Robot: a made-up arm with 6 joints.
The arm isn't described. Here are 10 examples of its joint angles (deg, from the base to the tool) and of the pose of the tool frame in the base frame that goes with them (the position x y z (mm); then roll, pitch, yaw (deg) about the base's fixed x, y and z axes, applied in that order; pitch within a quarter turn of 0, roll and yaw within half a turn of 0).
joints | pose
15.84 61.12 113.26 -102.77 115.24 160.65 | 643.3 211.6 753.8 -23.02 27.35 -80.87
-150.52 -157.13 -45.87 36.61 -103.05 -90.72 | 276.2 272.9 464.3 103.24 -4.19 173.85
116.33 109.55 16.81 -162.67 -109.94 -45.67 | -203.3 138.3 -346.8 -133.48 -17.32 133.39
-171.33 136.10 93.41 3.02 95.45 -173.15 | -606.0 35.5 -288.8 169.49 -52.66 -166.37
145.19 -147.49 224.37 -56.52 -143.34 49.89 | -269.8 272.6 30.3 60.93 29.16 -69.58
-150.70 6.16 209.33 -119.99 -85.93 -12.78 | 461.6 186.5 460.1 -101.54 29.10 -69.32
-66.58 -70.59 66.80 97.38 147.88 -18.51 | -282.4 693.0 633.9 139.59 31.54 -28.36
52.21 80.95 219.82 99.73 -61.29 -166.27 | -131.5 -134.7 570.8 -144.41 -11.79 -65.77
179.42 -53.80 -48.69 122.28 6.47 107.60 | -276.5 -64.8 600.4 129.80 -1.64 -175.11
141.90 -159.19 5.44 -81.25 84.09 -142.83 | 465.9 -340.8 258.6 36.53 6.81 43.83
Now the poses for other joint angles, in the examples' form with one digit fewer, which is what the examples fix.
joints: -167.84 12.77 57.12 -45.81 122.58 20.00
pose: -511 -20 862 129.1 -2.5 49.4
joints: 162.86 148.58 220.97 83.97 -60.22 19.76
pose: -179 69 561 -39.4 -26.5 88.2
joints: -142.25 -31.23 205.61 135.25 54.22 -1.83
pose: 343 152 37 24.9 10.0 2.3
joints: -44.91 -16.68 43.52 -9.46 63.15 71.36
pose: 50 -226 1000 100.2 -56.0 150.3
